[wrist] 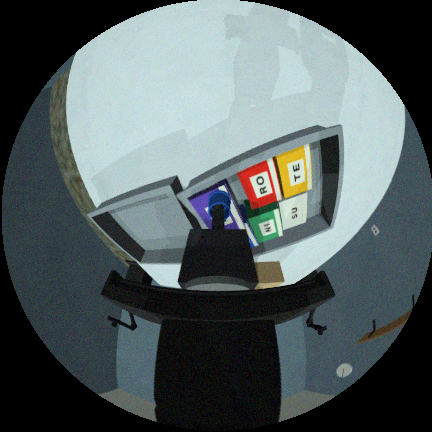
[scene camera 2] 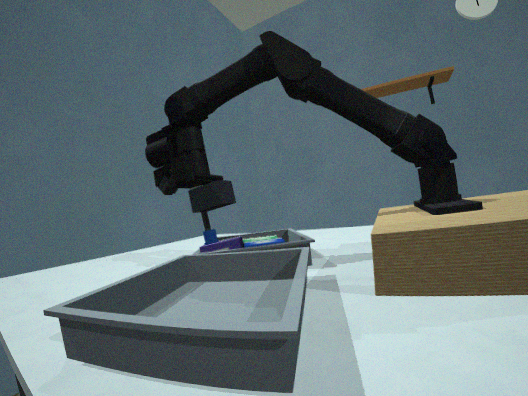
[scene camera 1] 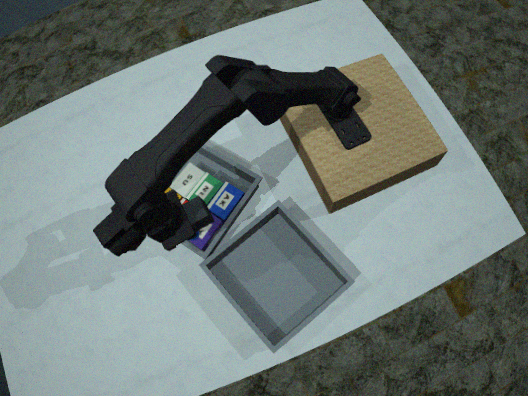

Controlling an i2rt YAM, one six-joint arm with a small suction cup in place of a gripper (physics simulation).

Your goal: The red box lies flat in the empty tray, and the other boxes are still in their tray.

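Pixels of known places: hand, its tool point: (wrist: 217,195) (scene camera 2: 212,248); arm's base, origin of its link: (scene camera 2: 441,206) (scene camera 1: 337,111).
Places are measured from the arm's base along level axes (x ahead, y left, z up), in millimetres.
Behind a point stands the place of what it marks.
My suction cup (scene camera 2: 210,237) (wrist: 219,201) is on top of the purple box (scene camera 1: 207,235) @(x 396, y 136, z -19 mm) (scene camera 2: 225,244) @(x 377, y 134, z -23 mm) (wrist: 200,205) @(x 414, y 142, z -22 mm) and holds it raised at about rim height, at the near corner of the filled tray (scene camera 2: 301,239) @(x 272, y 11, z -40 mm) (wrist: 340,170) @(x 487, y -64, z -33 mm). The arm hides the cup in scene camera 1. The red box (wrist: 260,186) @(x 433, y 58, z -47 mm), labelled RO, lies in that tray, apart from the purple box in the wrist view. The yellow (wrist: 294,172) @(x 461, y 12, z -47 mm), white (scene camera 1: 189,180) @(x 384, y -15, z -43 mm) (wrist: 293,212) @(x 389, y -17, z -43 mm), green (scene camera 1: 206,191) @(x 358, y 35, z -31 mm) (wrist: 265,227) @(x 362, y 34, z -31 mm) and blue (scene camera 1: 225,201) @(x 329, y 77, z -30 mm) boxes are there too. The other tray (scene camera 1: 280,285) @(x 299, y 292, z -79 mm) (scene camera 2: 180,345) @(x 242, y 377, z -51 mm) (wrist: 150,220) @(x 318, y 273, z -79 mm) is empty.
The trays stand close together, corner to corner, in scene camera 1. The arm's base stands on a wooden block (scene camera 1: 380,150) @(x -37, y 133, z -2 mm) (scene camera 2: 445,260) @(x 46, y 196, z -42 mm) to the right. A wall shelf (scene camera 2: 410,83) and a clock (scene camera 2: 476,7) are on the back wall.
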